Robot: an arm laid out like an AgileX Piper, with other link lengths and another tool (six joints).
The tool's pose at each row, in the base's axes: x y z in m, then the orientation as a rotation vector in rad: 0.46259 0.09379 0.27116 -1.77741 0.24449 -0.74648; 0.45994 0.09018 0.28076 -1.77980 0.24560 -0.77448; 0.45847 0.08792 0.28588 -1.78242 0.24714 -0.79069; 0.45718 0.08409 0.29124 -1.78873 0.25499 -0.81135; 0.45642 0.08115 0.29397 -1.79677 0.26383 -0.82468; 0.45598 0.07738 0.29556 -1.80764 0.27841 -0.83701; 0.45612 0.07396 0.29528 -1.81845 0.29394 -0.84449; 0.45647 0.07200 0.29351 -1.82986 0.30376 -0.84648; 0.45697 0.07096 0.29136 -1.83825 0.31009 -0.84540; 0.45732 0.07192 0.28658 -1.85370 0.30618 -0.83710; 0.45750 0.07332 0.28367 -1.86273 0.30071 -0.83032; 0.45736 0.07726 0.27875 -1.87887 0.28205 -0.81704; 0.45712 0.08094 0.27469 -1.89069 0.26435 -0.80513
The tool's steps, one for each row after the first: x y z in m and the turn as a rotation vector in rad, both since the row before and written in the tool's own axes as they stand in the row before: 0.00327 -0.00811 -0.00598 -0.00529 0.01869 -0.01554; 0.00200 -0.00417 -0.00347 -0.00457 0.01095 -0.00880; 0.00314 -0.00375 -0.00460 -0.01063 0.01607 -0.00846; 0.00211 -0.00152 -0.00315 -0.01181 0.01121 -0.00433; 0.00238 -0.00006 -0.00336 -0.01633 0.01252 -0.00116; 0.00188 0.00164 -0.00236 -0.01613 0.00968 0.00201; 0.00063 0.00245 -0.00084 -0.01400 0.00325 0.00129; 0.00007 0.00244 0.00003 -0.00971 0.00028 0.00174; -0.00223 0.00390 0.00192 -0.01148 -0.01068 -0.00288; -0.00183 0.00200 0.00176 -0.00538 -0.00893 -0.00263; -0.00427 0.00259 0.00385 -0.00638 -0.02060 -0.00957; -0.00379 0.00187 0.00349 -0.00315 -0.01828 -0.00842
